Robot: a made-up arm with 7 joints. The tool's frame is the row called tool. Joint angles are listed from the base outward. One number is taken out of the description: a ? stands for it. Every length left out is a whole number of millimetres.
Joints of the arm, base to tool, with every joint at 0 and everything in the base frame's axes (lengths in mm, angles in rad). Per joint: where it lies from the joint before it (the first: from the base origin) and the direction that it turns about. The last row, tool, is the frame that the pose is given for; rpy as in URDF.
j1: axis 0 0 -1 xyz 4 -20 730
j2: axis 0 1 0 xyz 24 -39 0
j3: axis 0 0 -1 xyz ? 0 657
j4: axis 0 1 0 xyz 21 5 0
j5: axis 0 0 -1 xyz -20 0 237
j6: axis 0 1 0 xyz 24 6 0
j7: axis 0 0 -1 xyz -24 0 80
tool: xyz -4 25 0 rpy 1.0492 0.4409 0.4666
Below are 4 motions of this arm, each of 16 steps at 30 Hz.
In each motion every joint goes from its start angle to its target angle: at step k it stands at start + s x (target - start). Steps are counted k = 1, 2, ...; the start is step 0. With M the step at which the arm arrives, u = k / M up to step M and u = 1 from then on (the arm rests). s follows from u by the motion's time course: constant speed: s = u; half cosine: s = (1 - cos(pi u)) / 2; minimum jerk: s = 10 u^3 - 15 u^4 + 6 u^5.
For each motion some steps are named. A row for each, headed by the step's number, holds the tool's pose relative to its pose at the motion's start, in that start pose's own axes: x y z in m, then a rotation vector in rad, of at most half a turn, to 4 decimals.
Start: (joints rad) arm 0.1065 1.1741 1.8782 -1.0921 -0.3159 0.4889 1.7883
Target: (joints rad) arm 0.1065 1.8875 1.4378 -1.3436 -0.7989 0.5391 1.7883
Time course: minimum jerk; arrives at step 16
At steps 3, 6, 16:
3: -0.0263 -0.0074 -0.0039 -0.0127 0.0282 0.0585
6: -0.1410 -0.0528 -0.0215 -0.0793 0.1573 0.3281
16: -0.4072 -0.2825 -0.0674 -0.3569 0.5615 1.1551

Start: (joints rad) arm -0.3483 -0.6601 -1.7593 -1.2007 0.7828 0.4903 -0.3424
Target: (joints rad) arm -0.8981 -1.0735 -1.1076 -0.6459 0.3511 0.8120 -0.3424
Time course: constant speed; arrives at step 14
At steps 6, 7, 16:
6: -0.0114 0.0791 -0.1704 -0.2069 0.2049 -0.2204
7: -0.0194 0.0877 -0.2001 -0.2367 0.2270 -0.2559
16: -0.1178 0.1076 -0.3937 -0.3807 0.2961 -0.4775

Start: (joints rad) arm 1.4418 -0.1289 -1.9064 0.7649 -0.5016 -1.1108 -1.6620
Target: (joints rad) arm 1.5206 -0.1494 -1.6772 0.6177 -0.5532 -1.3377 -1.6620
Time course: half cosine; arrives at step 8
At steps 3, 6, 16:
3: 0.0041 0.0116 -0.0067 -0.0619 -0.0249 -0.1345
6: 0.0168 0.0277 -0.0165 -0.1645 -0.0460 -0.3759
16: 0.0211 0.0309 -0.0186 -0.1906 -0.0466 -0.4412

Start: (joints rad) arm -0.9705 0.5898 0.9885 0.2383 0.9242 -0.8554 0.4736
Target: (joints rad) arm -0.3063 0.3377 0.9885 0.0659 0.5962 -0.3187 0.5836
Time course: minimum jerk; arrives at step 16
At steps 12, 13, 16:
12: 0.2848 -0.2542 0.1252 0.2944 0.0764 -0.8152
13: 0.2923 -0.2728 0.1350 0.3140 0.0758 -0.8586
16: 0.2980 -0.2894 0.1439 0.3316 0.0749 -0.8966

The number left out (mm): 21
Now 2 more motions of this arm.
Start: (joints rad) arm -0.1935 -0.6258 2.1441 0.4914 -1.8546 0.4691 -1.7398
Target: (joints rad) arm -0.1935 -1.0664 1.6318 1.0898 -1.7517 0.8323 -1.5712
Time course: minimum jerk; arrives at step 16
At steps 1, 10, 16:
1: 0.0000 0.0004 -0.0010 -0.0011 0.0005 0.0013
10: -0.0320 0.0355 -0.2764 -0.2211 0.2796 0.4456
16: -0.0477 0.0145 -0.3481 -0.2291 0.4423 0.6042

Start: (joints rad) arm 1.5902 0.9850 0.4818 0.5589 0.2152 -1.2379 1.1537
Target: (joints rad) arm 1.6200 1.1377 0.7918 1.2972 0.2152 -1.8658 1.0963
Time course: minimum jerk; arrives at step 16
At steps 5, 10, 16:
5: 0.0312 -0.0216 -0.0419 -0.0663 -0.0220 -0.0170
10: 0.1122 -0.1182 -0.1381 -0.2538 -0.0704 -0.0823
16: 0.1409 -0.1779 -0.1680 -0.3385 -0.0878 -0.1237

